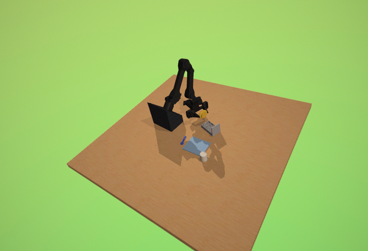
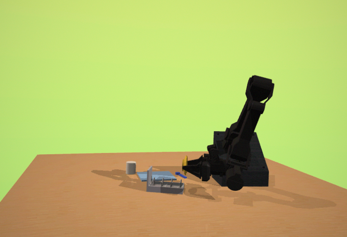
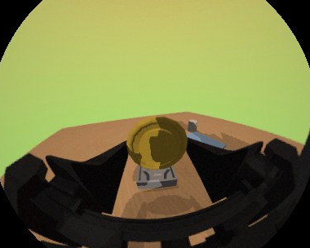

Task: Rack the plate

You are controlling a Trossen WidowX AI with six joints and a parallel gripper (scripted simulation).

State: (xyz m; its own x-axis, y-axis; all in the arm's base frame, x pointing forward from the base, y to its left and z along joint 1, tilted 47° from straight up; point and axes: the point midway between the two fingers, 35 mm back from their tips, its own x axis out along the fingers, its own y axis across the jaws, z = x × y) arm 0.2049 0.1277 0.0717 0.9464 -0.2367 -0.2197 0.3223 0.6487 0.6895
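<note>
The grey dish rack is 80 mm below my gripper tip, 60 mm ahead of it and 20 mm to the right of it. Also, from my gripper tip: light blue mat 210 mm to the right, 100 mm below, 70 mm ahead; yellow plate 10 mm behind; blue spoon 220 mm to the right, 100 mm below, 40 mm behind.
</note>
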